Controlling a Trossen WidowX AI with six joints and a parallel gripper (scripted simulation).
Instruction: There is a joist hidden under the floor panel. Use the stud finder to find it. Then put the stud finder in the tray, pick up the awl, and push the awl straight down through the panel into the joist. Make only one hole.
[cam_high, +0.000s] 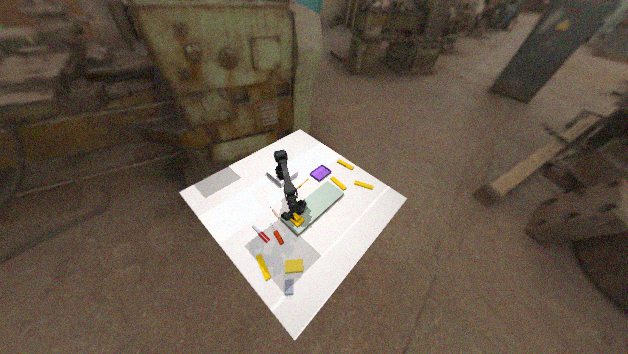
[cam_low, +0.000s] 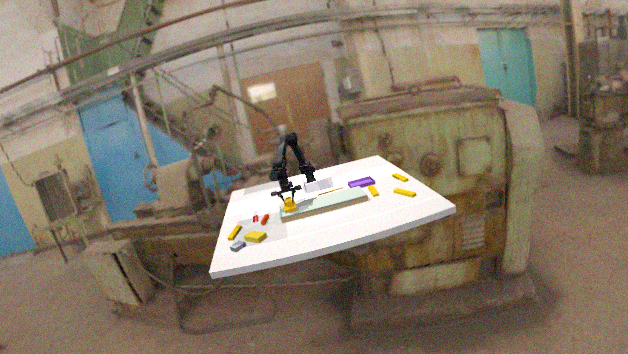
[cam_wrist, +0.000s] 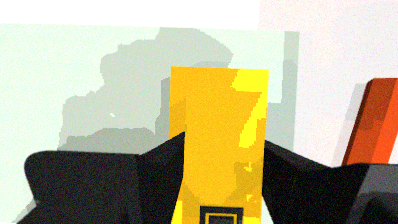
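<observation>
Right now the flat purple tray is 250 mm behind my gripper tip, 480 mm to the left of it and 50 mm below it. From my gripper tip the other things lie so: yellow block: 240 mm ahead, 200 mm to the right, 50 mm below; then awl: 180 mm behind, 70 mm to the right, 60 mm below; then yellow stud finder: 20 mm behind, 20 mm above.
</observation>
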